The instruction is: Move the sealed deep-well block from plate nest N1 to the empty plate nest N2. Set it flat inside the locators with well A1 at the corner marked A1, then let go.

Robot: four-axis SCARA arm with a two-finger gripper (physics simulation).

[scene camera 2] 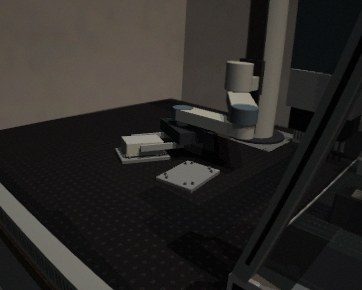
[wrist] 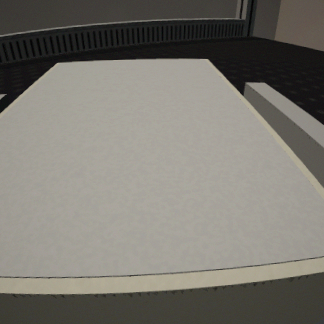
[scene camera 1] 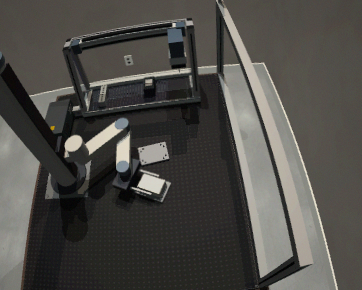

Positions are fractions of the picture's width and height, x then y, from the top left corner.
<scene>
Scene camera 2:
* my gripper: 0.37, 0.49
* plate nest N2: 0.55, 0.60
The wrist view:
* my gripper: 0.40, 0.33
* sealed deep-well block: 0.43, 0.57
</scene>
